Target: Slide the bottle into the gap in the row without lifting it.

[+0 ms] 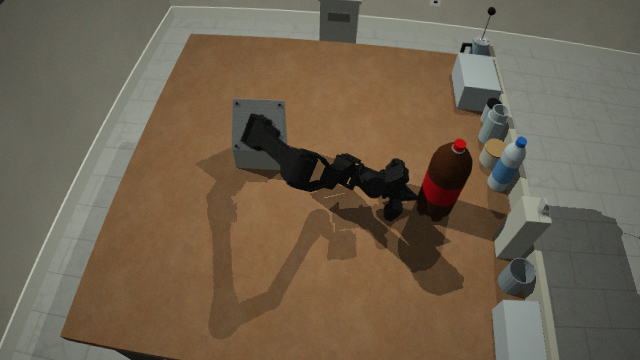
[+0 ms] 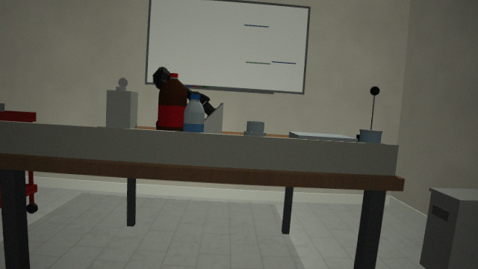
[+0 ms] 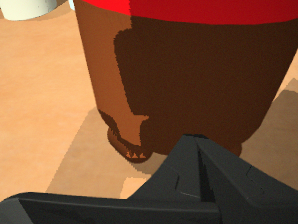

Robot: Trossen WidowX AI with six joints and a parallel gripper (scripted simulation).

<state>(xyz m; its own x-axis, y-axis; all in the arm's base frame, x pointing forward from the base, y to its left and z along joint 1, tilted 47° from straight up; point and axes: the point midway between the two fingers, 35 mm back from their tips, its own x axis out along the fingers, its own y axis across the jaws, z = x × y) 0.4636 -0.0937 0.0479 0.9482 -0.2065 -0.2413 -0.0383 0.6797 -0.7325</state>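
Right now the cola bottle is 10 cm above my hand, 9 cm ahead of it and 1 cm to the left of it. The rest, counted from my hand: grey cup (32 cm ahead, 21 cm to the right, 3 cm below); blue-capped water bottle (30 cm ahead, 13 cm to the left, 5 cm above); cork-lidded jar (29 cm ahead, 22 cm to the left, 2 cm below).
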